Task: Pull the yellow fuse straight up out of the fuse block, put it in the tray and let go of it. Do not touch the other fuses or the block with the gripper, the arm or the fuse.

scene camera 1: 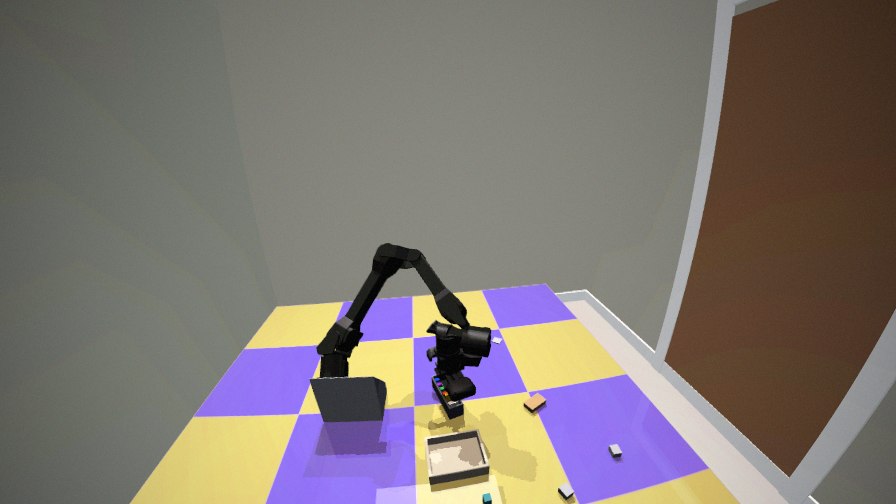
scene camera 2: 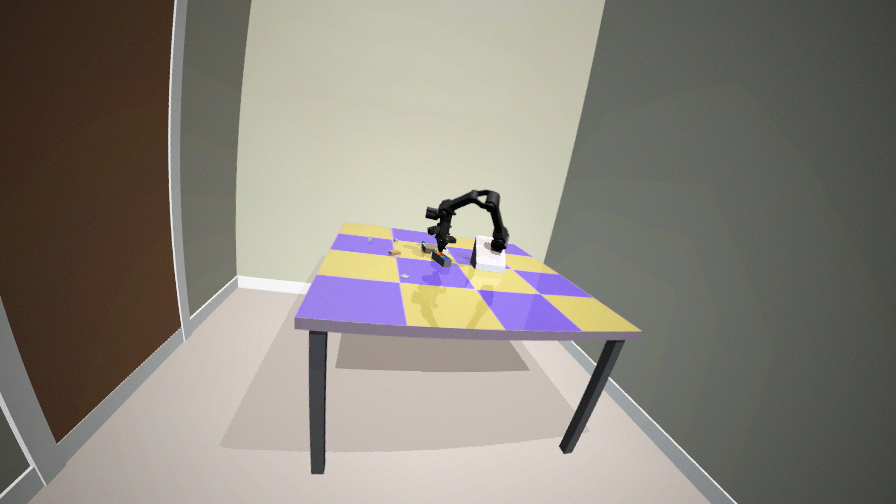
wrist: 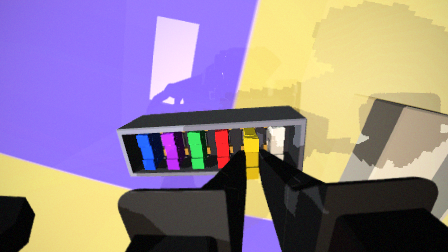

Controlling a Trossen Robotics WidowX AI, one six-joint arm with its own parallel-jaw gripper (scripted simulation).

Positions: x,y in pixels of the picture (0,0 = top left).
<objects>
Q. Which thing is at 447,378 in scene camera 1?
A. My gripper.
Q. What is my gripper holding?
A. A yellow fuse.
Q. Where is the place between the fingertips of my gripper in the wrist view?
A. At 251,156
</objects>
